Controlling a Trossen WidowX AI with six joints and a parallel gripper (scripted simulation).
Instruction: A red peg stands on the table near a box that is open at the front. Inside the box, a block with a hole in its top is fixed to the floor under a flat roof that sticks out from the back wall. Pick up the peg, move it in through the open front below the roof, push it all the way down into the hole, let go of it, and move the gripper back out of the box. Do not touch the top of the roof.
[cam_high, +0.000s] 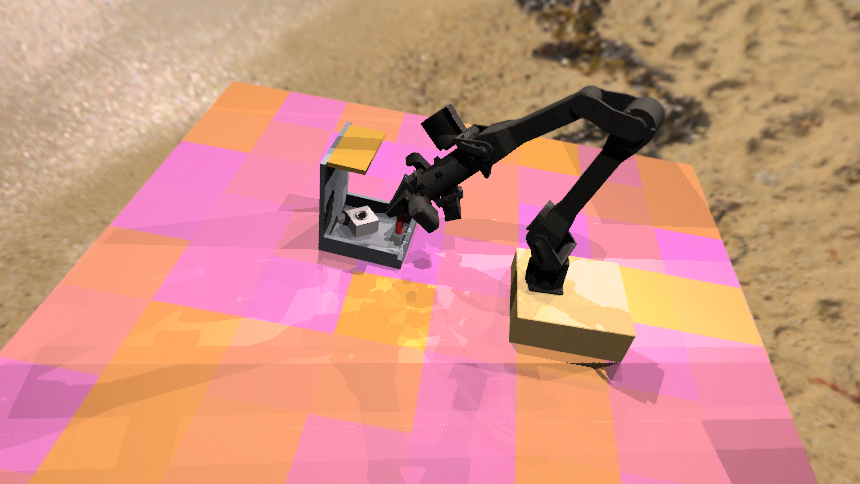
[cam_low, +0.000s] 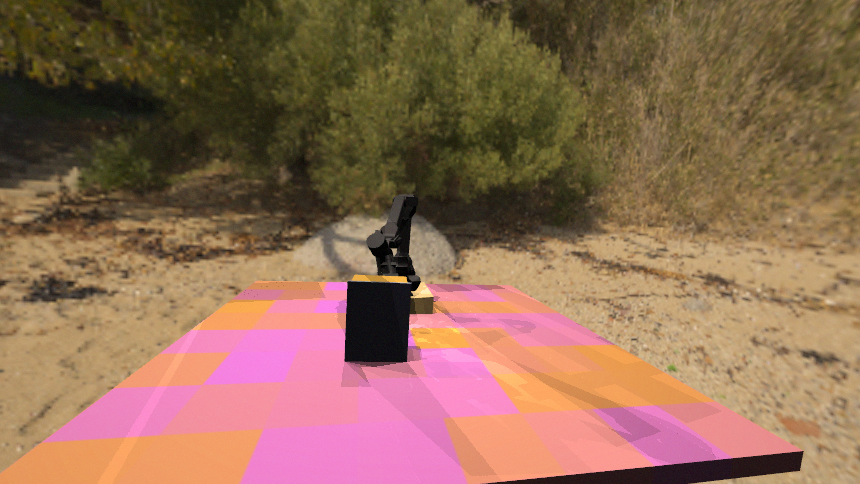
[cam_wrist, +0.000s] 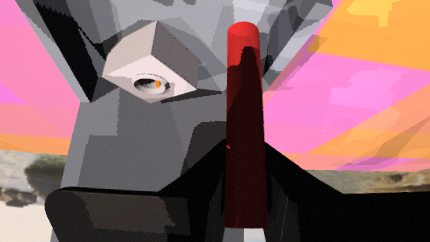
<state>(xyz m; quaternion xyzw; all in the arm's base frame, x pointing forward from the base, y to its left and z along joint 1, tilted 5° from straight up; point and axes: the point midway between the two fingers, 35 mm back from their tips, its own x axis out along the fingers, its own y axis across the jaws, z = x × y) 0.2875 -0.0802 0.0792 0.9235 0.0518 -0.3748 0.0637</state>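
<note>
The dark back wall lies 11 cm ahead of my gripper tip, 6 cm to the right of it and 1 cm above it. The rest, counted from my gripper tip: orange roof 10 cm above, 7 cm ahead, 5 cm to the right; red peg 3 cm behind, 1 cm below.
</note>
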